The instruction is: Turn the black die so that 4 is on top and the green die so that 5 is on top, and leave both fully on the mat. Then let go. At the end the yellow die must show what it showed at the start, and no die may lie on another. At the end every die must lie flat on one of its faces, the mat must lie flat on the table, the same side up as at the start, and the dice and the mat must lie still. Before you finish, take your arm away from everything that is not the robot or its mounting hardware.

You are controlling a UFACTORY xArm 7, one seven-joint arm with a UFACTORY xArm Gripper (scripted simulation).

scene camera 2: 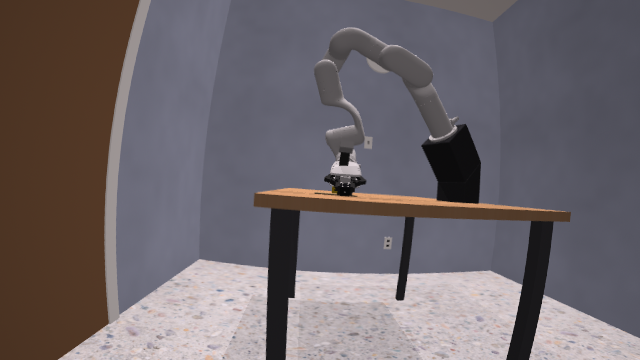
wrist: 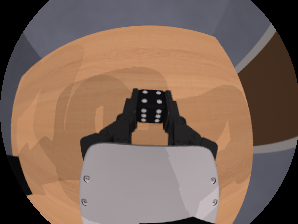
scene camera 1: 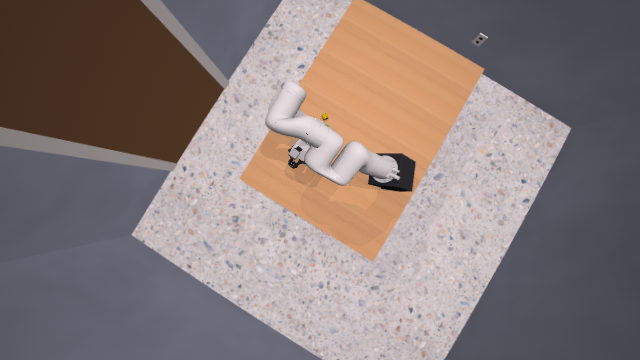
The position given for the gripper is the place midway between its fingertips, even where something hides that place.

Note:
In view: the gripper (wrist: 151,98) and a black die (wrist: 151,105).

